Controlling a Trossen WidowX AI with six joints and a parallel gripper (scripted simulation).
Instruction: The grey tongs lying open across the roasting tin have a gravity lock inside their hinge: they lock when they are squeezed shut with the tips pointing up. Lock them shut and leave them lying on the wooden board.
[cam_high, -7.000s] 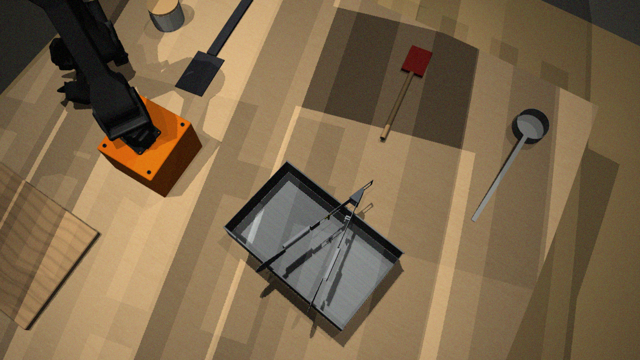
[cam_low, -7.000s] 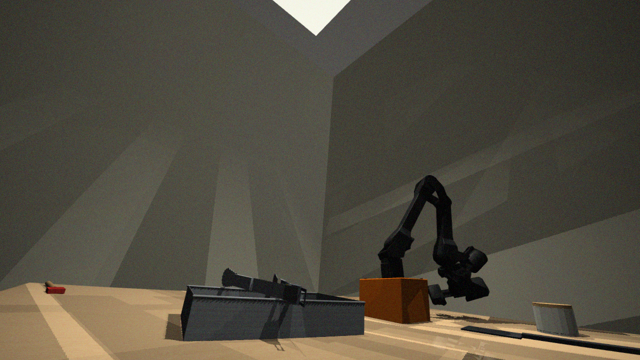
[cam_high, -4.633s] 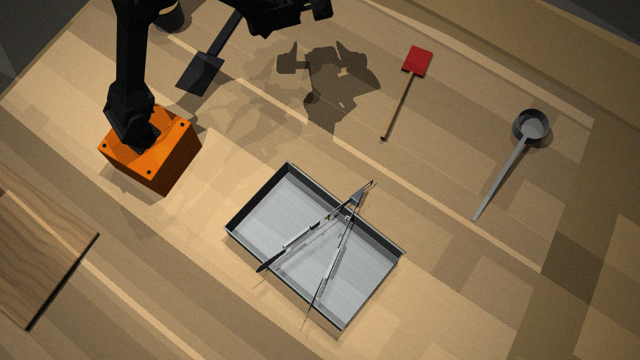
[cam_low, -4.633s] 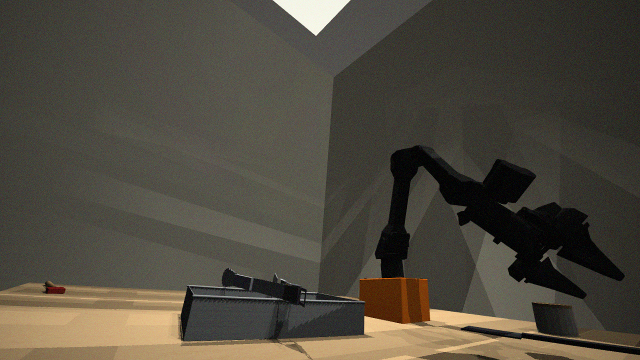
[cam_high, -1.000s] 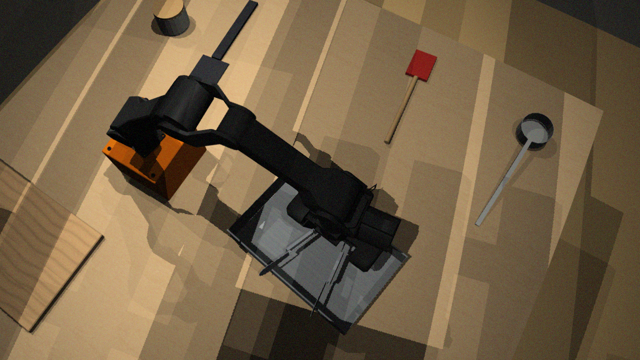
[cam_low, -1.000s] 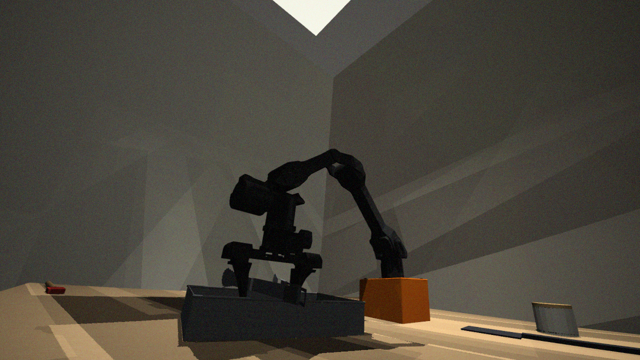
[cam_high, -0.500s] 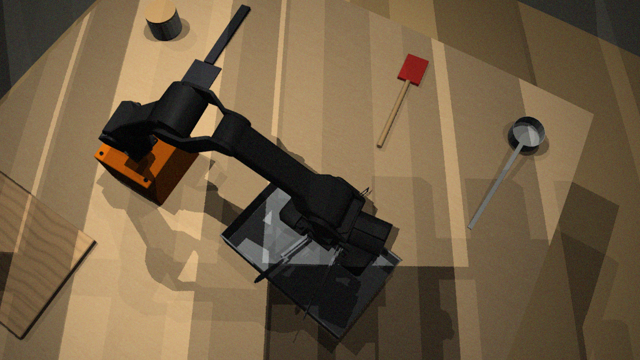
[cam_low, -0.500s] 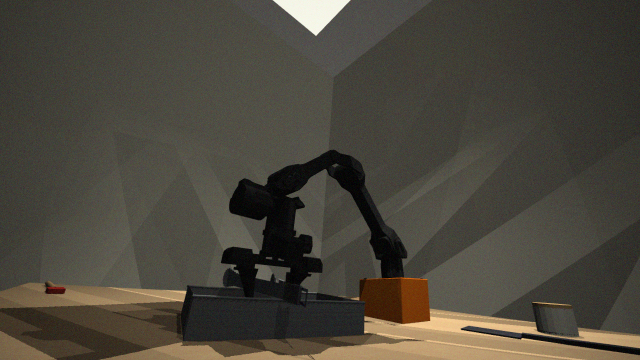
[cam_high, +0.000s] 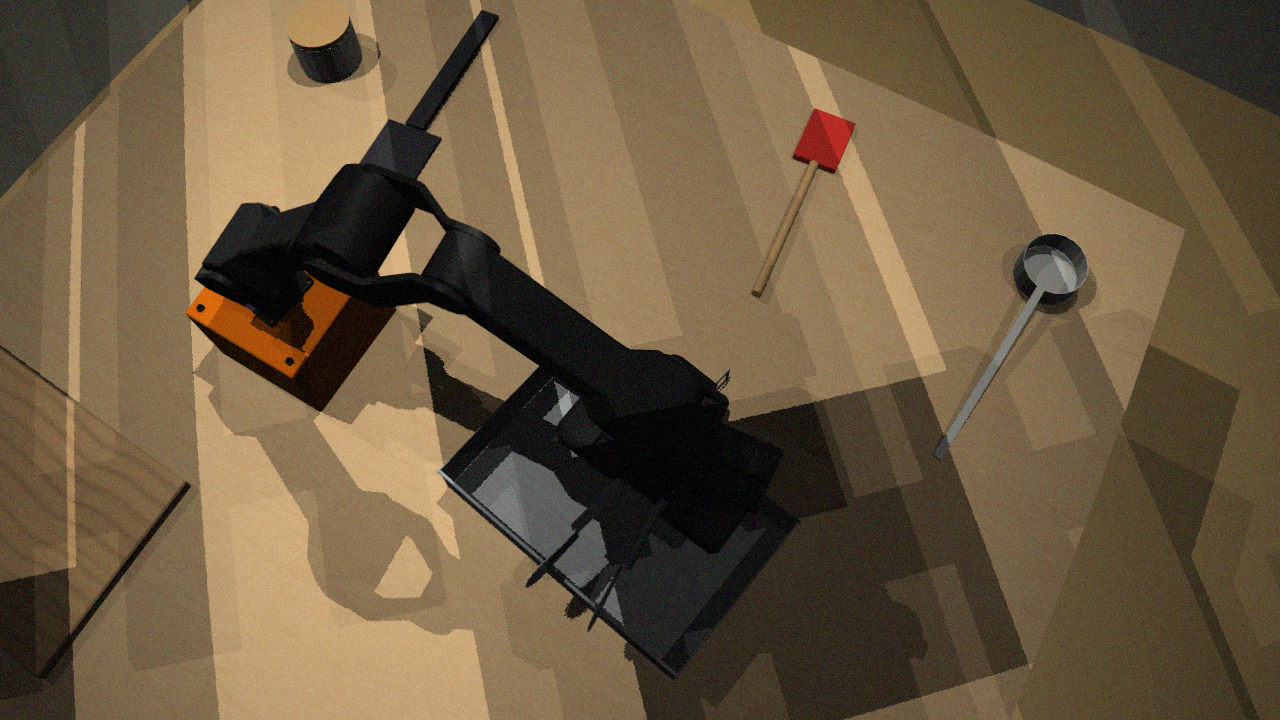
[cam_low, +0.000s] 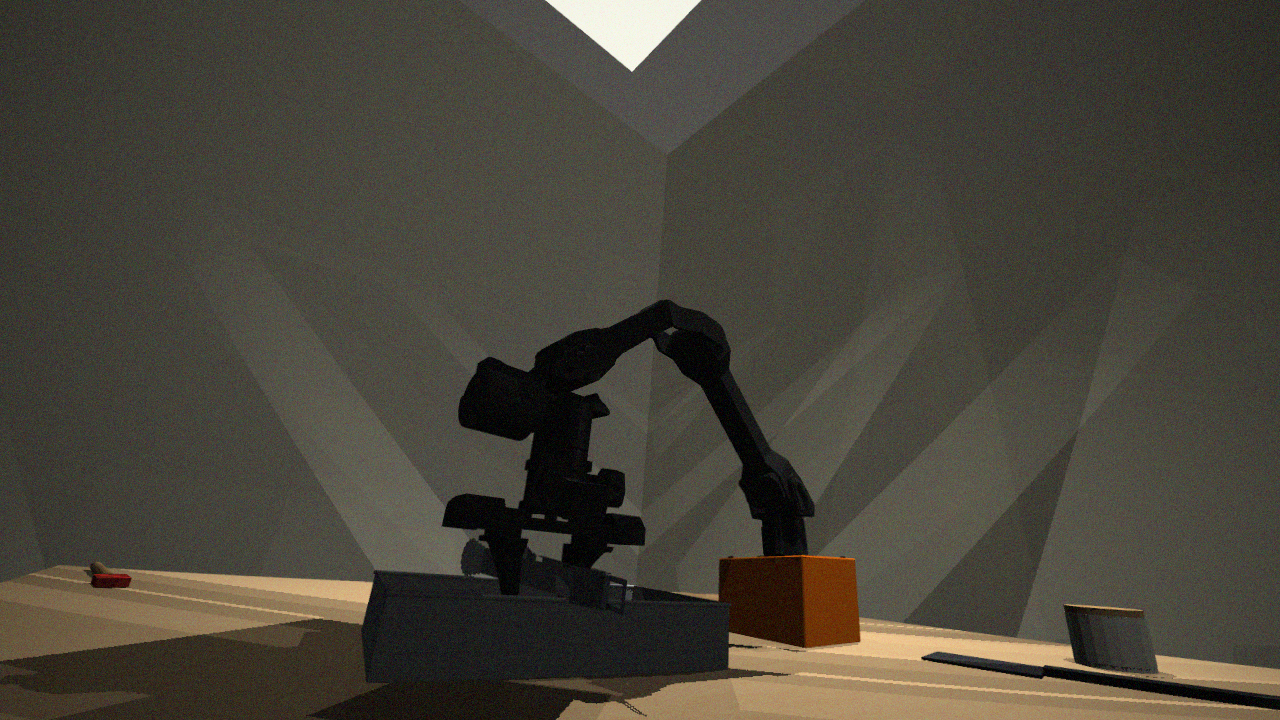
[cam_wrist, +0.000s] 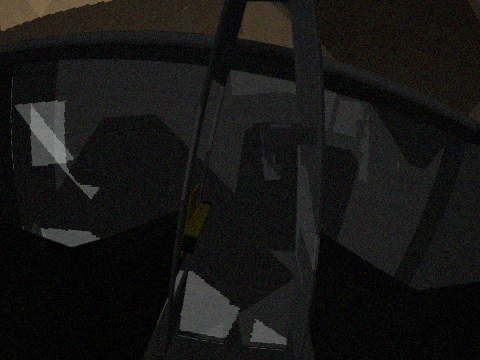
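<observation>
The grey roasting tin is 20 mm behind my gripper tip and 30 mm to the right of it. The rest, counted from my gripper tip: wooden board (550 mm behind, 430 mm to the right, 20 mm below); black spatula (520 mm behind, 220 mm to the left, 30 mm below); red spatula (90 mm behind, 420 mm to the left, 20 mm below).
</observation>
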